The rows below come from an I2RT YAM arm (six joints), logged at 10 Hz.
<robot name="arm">
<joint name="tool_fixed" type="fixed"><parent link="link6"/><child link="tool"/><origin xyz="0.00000 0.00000 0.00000" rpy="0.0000 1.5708 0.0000"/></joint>
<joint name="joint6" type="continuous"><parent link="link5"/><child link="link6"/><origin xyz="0.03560 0.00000 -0.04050" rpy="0.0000 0.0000 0.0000"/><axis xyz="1 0 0"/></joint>
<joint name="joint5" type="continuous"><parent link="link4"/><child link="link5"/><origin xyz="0.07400 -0.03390 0.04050" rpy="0.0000 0.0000 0.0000"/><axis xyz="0 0 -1"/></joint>
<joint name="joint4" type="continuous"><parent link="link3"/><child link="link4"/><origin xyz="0.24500 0.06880 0.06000" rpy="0.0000 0.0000 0.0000"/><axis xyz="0 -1 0"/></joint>
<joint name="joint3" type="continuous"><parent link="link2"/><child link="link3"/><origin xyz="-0.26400 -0.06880 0.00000" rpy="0.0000 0.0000 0.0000"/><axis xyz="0 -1 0"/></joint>
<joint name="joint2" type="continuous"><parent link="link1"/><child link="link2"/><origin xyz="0.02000 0.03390 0.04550" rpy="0.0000 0.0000 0.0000"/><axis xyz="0 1 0"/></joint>
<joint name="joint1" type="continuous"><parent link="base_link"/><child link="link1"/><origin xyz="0.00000 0.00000 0.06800" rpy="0.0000 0.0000 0.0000"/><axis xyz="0 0 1"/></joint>
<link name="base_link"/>
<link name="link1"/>
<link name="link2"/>
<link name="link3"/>
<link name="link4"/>
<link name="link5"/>
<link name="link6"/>
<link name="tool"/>
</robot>
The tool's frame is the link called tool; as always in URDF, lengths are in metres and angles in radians. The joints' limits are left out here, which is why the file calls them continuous.
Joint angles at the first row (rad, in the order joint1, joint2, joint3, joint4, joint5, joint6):
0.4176, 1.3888, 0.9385, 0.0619, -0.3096, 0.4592
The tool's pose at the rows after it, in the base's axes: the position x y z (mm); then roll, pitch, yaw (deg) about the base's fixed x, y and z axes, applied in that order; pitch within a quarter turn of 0, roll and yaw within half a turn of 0:
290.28 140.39 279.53 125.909 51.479 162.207
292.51 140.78 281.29 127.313 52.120 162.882
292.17 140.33 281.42 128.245 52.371 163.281
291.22 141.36 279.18 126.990 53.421 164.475
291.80 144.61 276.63 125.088 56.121 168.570
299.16 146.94 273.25 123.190 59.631 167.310
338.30 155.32 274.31 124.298 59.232 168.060
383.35 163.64 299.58 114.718 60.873 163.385
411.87 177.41 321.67 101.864 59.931 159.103
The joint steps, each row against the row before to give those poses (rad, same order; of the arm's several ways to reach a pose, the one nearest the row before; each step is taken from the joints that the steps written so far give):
-0.0002, 0.0142, 0.0129, -0.0032, 0.0056, -0.0099
-0.0002, 0.0072, 0.0157, -0.0146, 0.0139, -0.0152
0.0002, -0.0020, 0.0012, -0.0085, 0.0097, -0.0075
0.0005, 0.0001, -0.0167, 0.0344, -0.0343, -0.0169
-0.0006, 0.0122, -0.0144, 0.0576, -0.0875, -0.0517
-0.0027, 0.0325, -0.0068, 0.0894, -0.0013, -0.0253
-0.0233, 0.1497, 0.1533, -0.0194, -0.0175, -0.0108
-0.0307, 0.1476, 0.2309, 0.0007, -0.1044, 0.0258
-0.0028, 0.1143, 0.1860, 0.0346, -0.1389, 0.0866

